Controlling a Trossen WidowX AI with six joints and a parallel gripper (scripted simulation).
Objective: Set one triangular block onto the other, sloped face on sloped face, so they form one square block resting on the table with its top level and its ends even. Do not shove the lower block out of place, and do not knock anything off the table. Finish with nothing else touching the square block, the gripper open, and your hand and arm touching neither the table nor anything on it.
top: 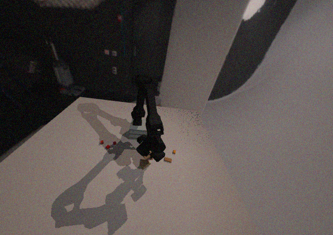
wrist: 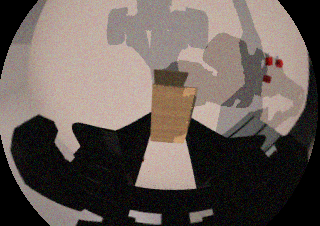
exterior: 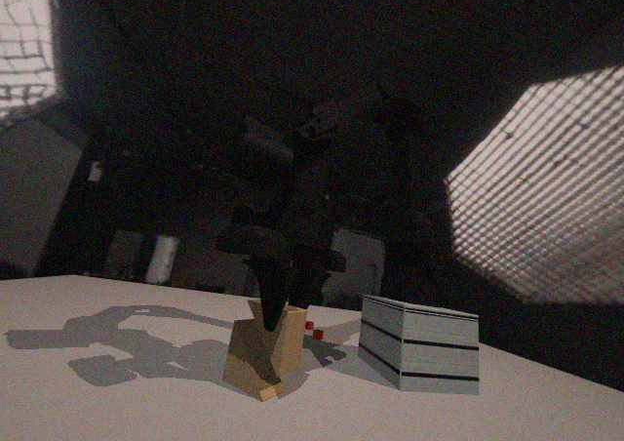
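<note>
The tan triangular block lies 1 cm above my gripper tip. From my gripper tip the other things lie so: small orange piece 19 cm to the left, 7 cm behind, 6 cm below.
</note>
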